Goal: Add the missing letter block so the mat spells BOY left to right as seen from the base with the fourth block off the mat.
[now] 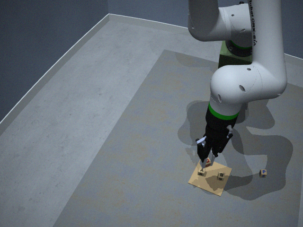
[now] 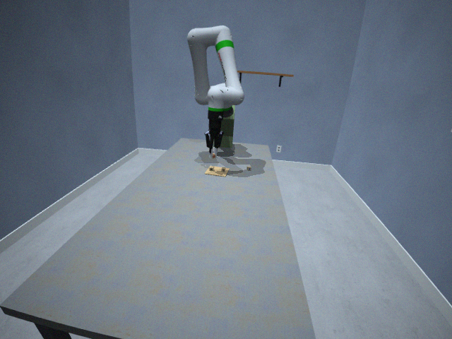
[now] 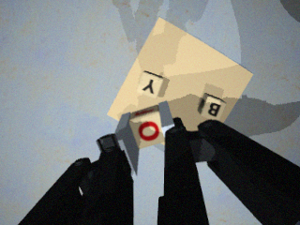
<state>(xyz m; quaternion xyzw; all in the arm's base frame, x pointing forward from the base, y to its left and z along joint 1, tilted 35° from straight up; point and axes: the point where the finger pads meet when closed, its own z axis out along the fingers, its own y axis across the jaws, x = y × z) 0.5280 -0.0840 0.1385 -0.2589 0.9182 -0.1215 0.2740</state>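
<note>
Now: hand 130 mm above the tan mat, 30 mm to the right of it and 20 mm past it.
</note>
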